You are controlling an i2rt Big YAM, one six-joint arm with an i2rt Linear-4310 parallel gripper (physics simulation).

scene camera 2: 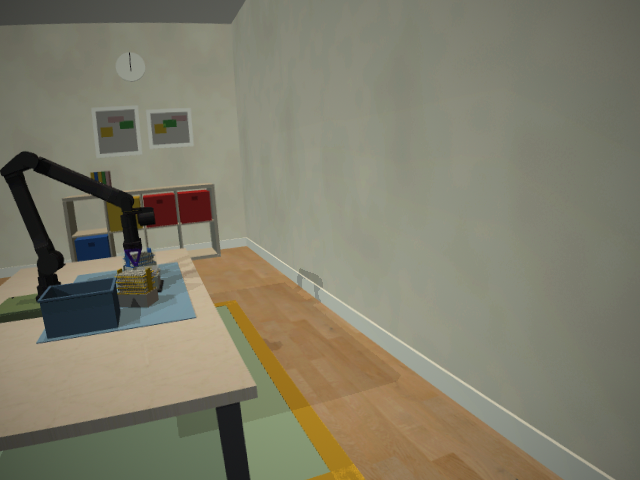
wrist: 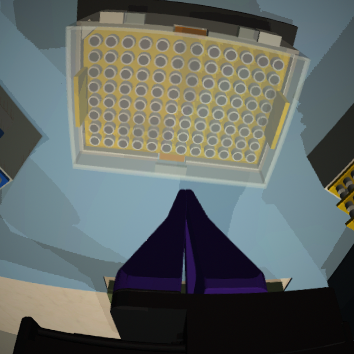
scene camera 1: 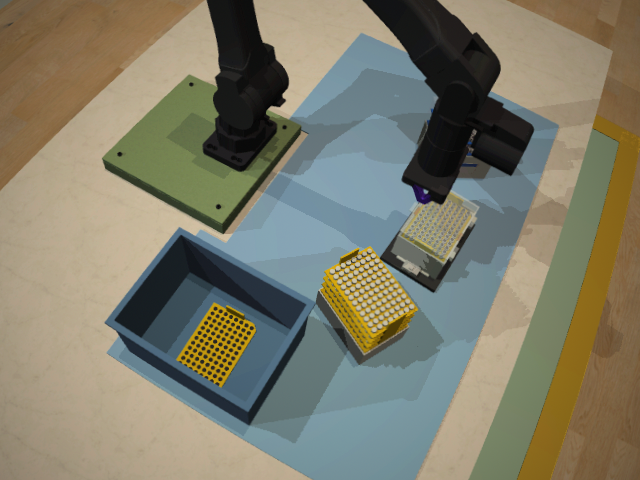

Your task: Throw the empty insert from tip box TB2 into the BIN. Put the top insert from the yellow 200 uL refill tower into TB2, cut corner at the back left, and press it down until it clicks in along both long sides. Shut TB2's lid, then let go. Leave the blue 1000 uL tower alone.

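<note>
Tip box TB2 (scene camera 1: 421, 253) stands on its black base. Its clear lid (scene camera 1: 473, 205) (wrist: 73, 100) lies over the box, and a yellow insert full of tips (scene camera 1: 439, 227) (wrist: 187, 100) shows through it. Whether the lid is latched and the insert clicked in, I cannot tell. My gripper (scene camera 1: 423, 200) (scene camera 2: 135, 265) (wrist: 184, 197) is shut and empty, its tips just off the lid's near long edge in the wrist view. An empty yellow insert (scene camera 1: 219, 343) lies in the BIN (scene camera 1: 180, 379) (scene camera 2: 82, 312). The yellow tower (scene camera 1: 369, 289) (scene camera 2: 135, 281) (wrist: 345, 187) holds stacked inserts with tips.
The blue tower (scene camera 1: 473, 166) (wrist: 5, 178) stands beyond TB2, mostly hidden behind my wrist in scene camera 1. The yellow tower is between TB2 and the BIN. The arm's green base plate (scene camera 1: 165, 170) (scene camera 2: 20, 307) lies beside the blue mat (scene camera 1: 310, 217).
</note>
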